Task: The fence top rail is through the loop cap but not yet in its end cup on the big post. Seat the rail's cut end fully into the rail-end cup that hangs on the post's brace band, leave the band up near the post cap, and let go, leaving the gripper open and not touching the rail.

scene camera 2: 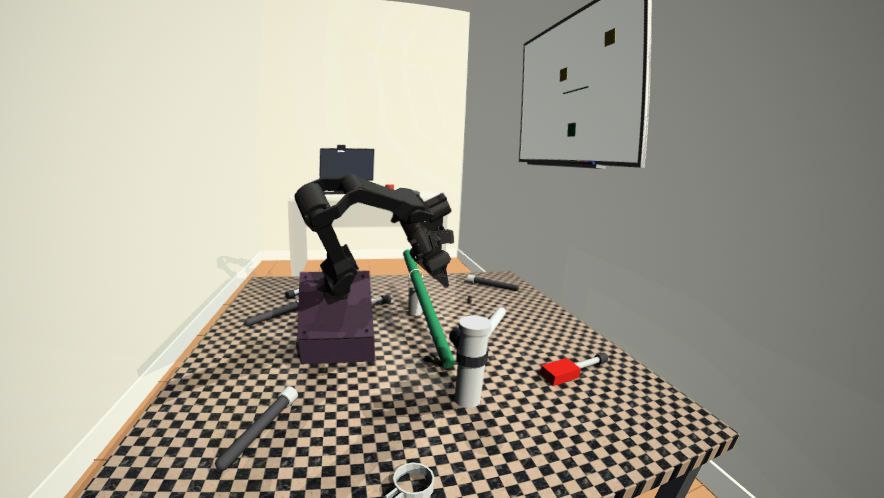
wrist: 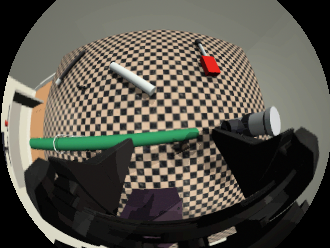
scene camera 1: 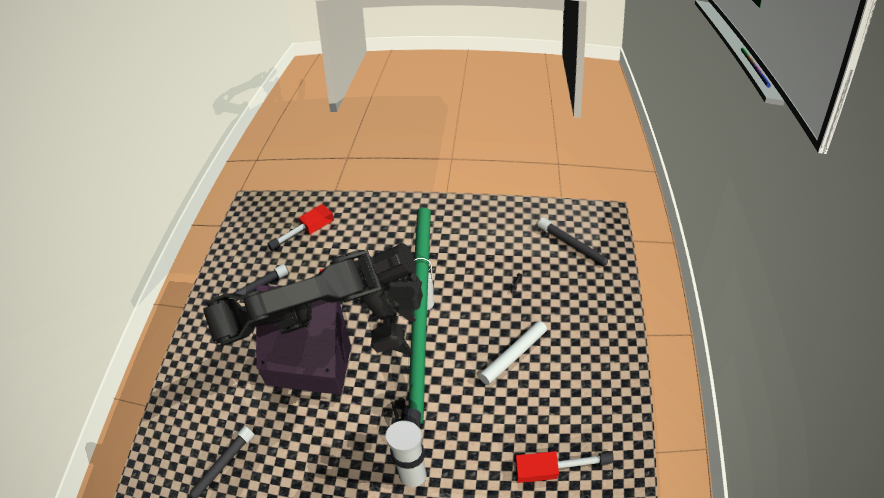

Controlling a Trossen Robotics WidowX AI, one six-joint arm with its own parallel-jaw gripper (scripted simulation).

Labels:
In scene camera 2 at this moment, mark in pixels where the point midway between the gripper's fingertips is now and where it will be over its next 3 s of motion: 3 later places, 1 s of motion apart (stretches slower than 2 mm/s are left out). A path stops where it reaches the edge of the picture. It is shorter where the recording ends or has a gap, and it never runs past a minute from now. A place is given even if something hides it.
My gripper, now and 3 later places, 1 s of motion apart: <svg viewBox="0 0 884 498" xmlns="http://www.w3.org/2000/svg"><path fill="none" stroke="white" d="M441 282L439 289L437 311L436 326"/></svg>

